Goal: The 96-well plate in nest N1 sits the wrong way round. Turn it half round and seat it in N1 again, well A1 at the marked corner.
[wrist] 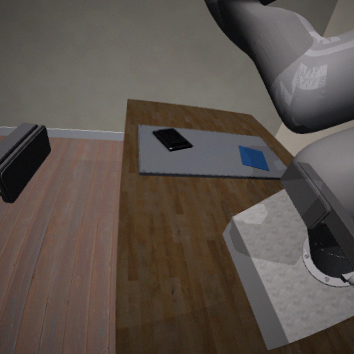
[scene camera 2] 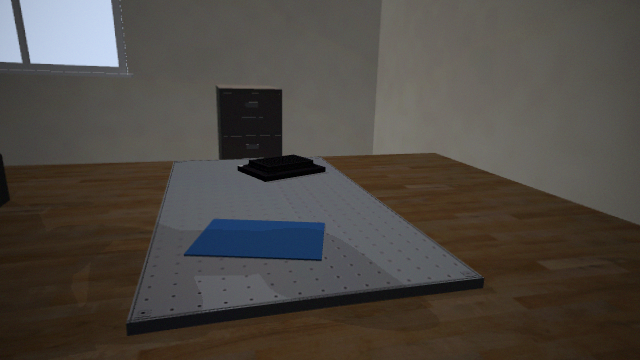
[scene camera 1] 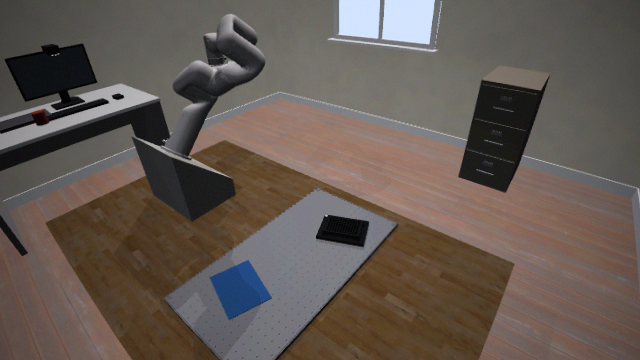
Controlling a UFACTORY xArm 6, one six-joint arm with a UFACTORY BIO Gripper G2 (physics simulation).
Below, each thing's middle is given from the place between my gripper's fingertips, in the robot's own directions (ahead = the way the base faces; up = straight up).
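From my hand: black 96-well plate (scene camera 2: pixel 289 162), 270 mm to the right, 660 mm ahead, 370 mm below. Flat blue square (scene camera 2: pixel 287 240), from my hand: far to the right, far ahead, far below.
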